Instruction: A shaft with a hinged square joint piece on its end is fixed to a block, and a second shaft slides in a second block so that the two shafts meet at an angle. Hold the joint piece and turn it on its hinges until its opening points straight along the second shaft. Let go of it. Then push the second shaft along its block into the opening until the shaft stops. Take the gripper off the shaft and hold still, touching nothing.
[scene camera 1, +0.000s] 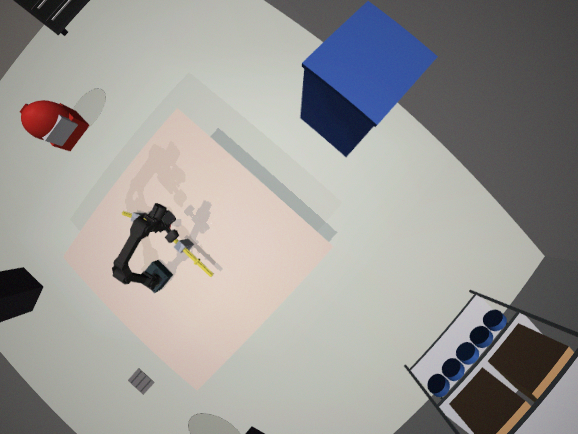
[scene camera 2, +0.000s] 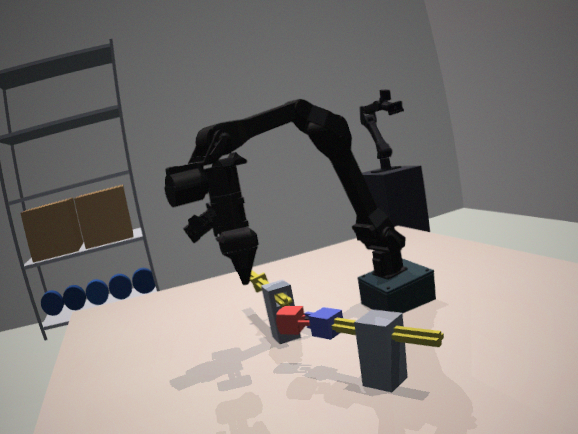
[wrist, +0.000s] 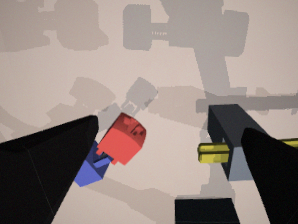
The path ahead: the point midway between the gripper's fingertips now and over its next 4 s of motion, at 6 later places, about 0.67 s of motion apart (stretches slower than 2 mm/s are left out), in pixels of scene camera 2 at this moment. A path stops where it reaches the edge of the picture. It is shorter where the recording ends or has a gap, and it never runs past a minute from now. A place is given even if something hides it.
My gripper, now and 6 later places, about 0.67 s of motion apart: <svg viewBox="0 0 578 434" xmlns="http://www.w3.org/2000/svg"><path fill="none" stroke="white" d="M242 278L244 285L248 309L277 325L288 333L289 338L293 335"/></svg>
